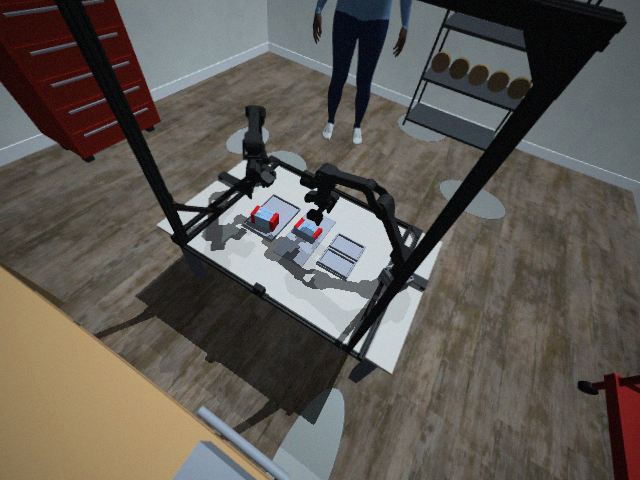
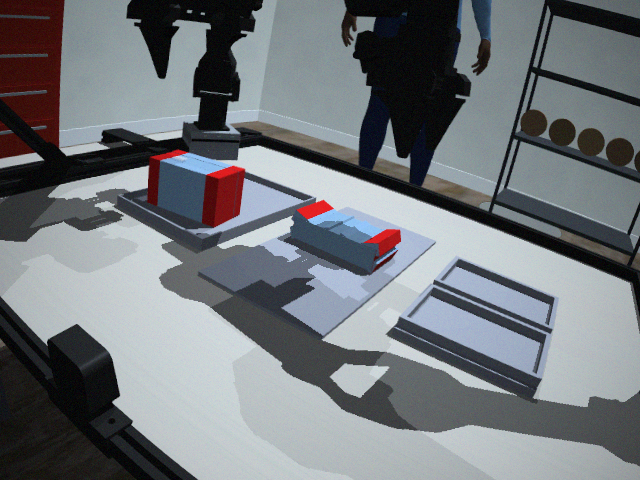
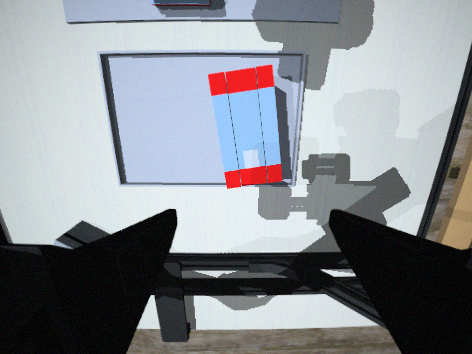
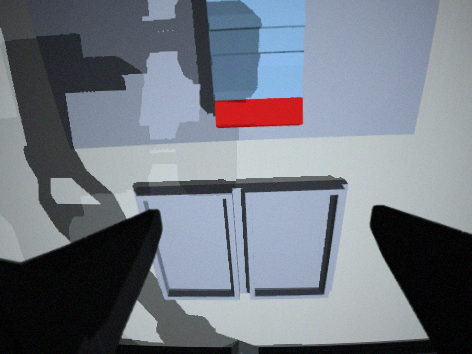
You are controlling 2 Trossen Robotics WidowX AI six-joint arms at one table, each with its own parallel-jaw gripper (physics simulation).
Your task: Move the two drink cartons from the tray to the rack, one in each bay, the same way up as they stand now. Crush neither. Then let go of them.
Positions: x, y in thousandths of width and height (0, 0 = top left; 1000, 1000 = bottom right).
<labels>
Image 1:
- shallow grey tray: 449, 441
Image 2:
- my left gripper: 293, 164
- my right gripper: 652, 320
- flat grey mat: 491, 607
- shallow grey tray: 413, 422
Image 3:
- my left gripper: 537, 612
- flat grey mat: 709, 55
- shallow grey tray: 340, 321
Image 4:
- my right gripper: 562, 617
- flat grey mat: 251, 227
</labels>
